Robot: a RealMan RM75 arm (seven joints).
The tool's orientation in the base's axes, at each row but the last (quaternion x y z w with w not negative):
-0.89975 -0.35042 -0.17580 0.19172
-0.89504 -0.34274 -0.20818 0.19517
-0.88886 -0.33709 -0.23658 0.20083
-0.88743 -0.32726 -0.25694 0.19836
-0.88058 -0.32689 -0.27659 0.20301
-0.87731 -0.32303 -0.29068 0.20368
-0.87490 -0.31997 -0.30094 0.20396
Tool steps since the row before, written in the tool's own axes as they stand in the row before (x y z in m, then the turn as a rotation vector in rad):
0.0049 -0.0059 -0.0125 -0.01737 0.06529 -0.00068
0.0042 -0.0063 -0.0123 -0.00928 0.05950 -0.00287
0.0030 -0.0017 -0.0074 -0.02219 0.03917 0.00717
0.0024 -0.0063 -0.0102 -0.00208 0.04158 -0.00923
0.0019 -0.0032 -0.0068 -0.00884 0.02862 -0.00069
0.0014 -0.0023 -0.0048 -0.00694 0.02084 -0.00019
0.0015 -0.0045 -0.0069 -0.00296 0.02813 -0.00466
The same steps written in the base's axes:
-0.0030 0.0009 0.0143 0.03342 -0.05456 -0.02172
-0.0045 0.0005 0.0137 0.03436 -0.04734 -0.01459
-0.0013 -0.0011 0.0080 0.01458 -0.03459 -0.02586
-0.0061 0.0003 0.0106 0.02402 -0.03520 -0.00158
-0.0034 -0.0005 0.0069 0.01385 -0.02461 -0.01001
-0.0025 -0.0004 0.0049 0.00989 -0.01798 -0.00784
-0.0049 0.0001 0.0068 0.01554 -0.02388 -0.00314

